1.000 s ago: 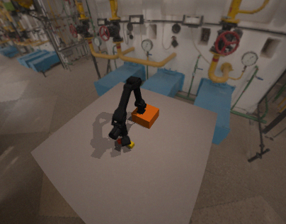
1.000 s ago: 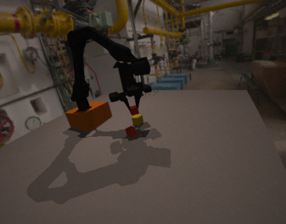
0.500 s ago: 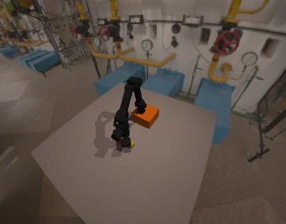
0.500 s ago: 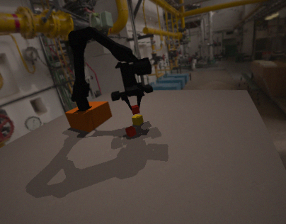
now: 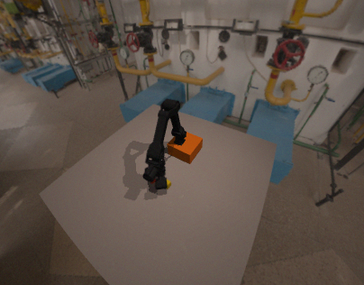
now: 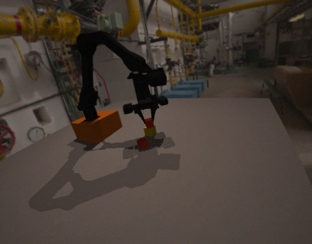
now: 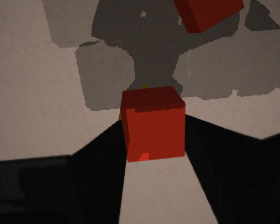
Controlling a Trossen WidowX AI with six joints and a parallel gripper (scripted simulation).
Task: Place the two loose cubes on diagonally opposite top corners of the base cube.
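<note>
The yellow base cube is 1 cm behind my gripper tip, 2 cm to the left of it and 5 cm below it.
</note>
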